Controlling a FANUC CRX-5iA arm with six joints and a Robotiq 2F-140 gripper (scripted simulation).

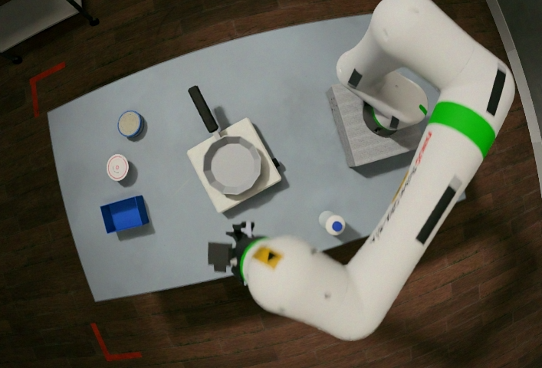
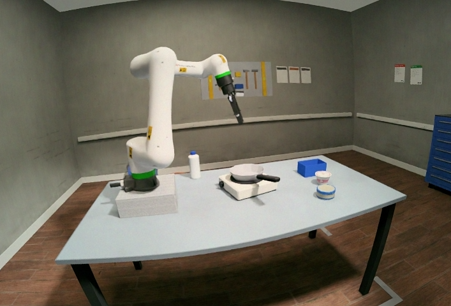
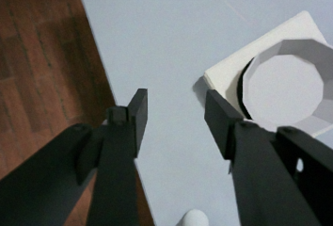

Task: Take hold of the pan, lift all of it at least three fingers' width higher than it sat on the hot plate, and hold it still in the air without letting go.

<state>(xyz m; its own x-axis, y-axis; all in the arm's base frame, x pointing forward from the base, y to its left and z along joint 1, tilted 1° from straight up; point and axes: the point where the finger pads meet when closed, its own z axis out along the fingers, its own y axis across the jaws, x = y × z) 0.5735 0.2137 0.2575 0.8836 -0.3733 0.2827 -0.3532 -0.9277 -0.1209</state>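
Right now the grey pan is 2 cm behind my hand, 26 cm to the right of it and 26 cm below it. From my hand the other things lie so: white hot plate 5 cm behind, 21 cm to the right, 33 cm below; then blue bin 42 cm ahead, 16 cm to the right, 34 cm below; then white bottle 29 cm behind, 8 cm to the left, 28 cm below.
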